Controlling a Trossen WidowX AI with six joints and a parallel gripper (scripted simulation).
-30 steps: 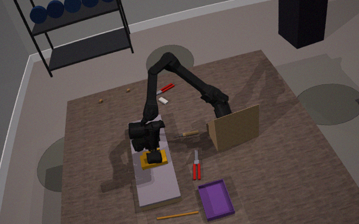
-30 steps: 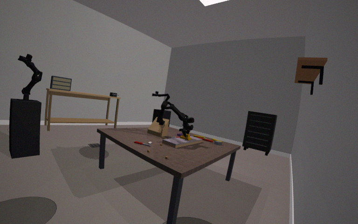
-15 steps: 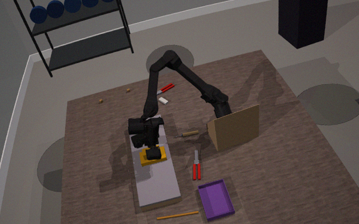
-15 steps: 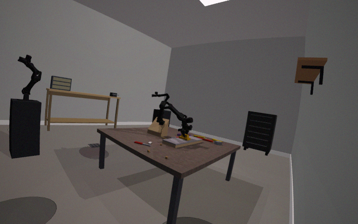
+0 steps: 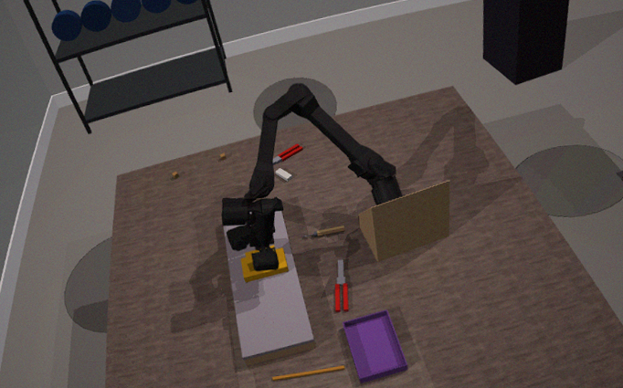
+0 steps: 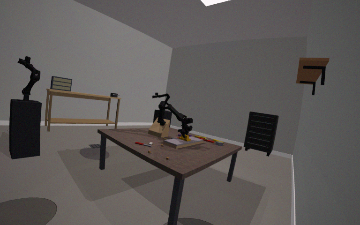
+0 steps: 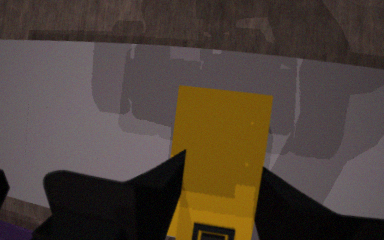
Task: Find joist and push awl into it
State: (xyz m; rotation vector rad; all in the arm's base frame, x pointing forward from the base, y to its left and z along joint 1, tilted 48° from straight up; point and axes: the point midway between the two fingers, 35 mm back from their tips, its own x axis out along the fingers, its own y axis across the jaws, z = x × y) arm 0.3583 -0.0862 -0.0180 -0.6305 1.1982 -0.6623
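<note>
Now: gripper tip 40 mm past the small light and 30 mm below it. The rest, counted from my gripper tip: pencil: 10 mm behind, 340 mm to the left, 60 mm below; awl: 190 mm behind, 80 mm to the right, 60 mm below; yellow stud finder: 20 mm behind, 20 mm above.
</note>
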